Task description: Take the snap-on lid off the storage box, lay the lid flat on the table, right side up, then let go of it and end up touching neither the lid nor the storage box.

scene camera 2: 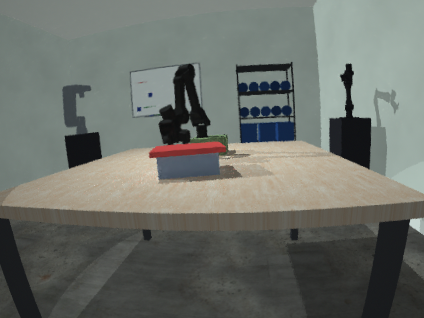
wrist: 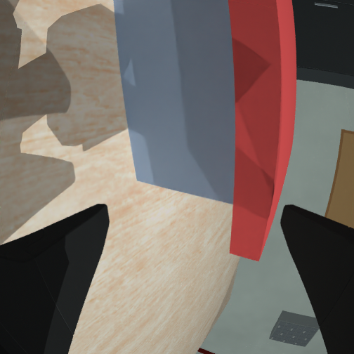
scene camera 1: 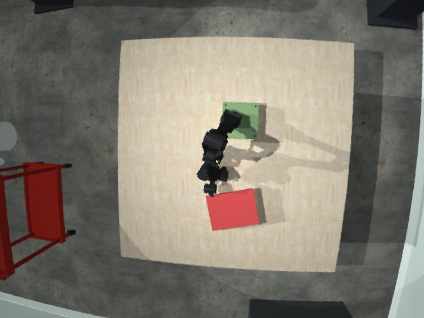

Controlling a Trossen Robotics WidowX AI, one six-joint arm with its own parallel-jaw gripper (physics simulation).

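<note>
The red lid (scene camera 1: 234, 210) (scene camera 2: 187, 149) (wrist: 265, 115) sits flat on top of the grey-blue storage box (scene camera 2: 188, 166) (wrist: 165, 90), which stands upright on the table. My gripper (scene camera 1: 210, 190) (scene camera 2: 175, 137) (wrist: 198, 215) is open and empty, beside the lid's back left corner in the first scene view. In the wrist view the two fingers stand wide apart, and the near end of the lid shows between them, nearer the right finger. Whether a finger touches the lid cannot be told. The fingertips are hard to make out in the second scene view.
A green block-like base (scene camera 1: 248, 120) (scene camera 2: 218, 140) with small dark dots at its corners is under and beside the arm's rear part, behind the storage box. The table (scene camera 1: 160, 90) (scene camera 2: 280, 192) carries both. A red frame (scene camera 1: 44, 200) stands off the table's left side.
</note>
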